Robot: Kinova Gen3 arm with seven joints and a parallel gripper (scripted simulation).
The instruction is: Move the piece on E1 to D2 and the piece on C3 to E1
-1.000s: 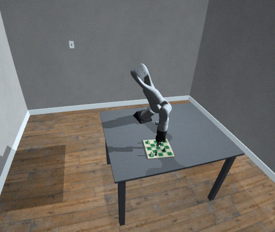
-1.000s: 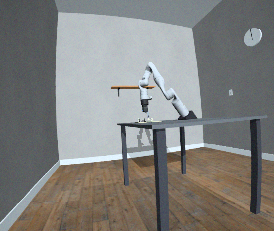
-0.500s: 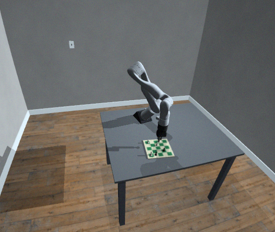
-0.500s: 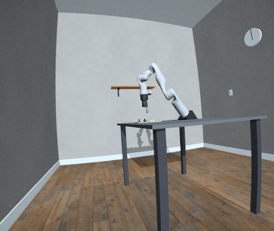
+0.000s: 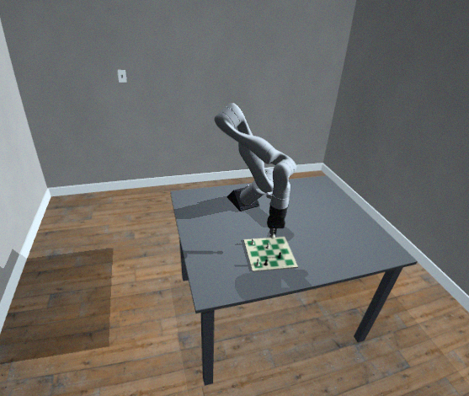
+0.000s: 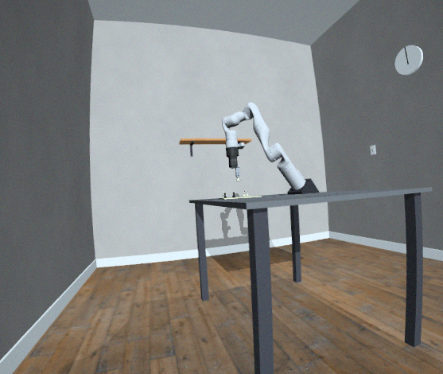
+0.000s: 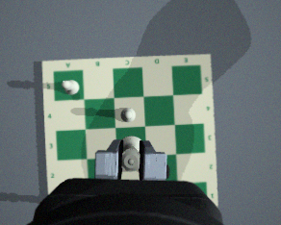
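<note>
The chessboard lies 140 mm below my hand. From my hand the other things lie so: white piece 10 mm below.
</note>
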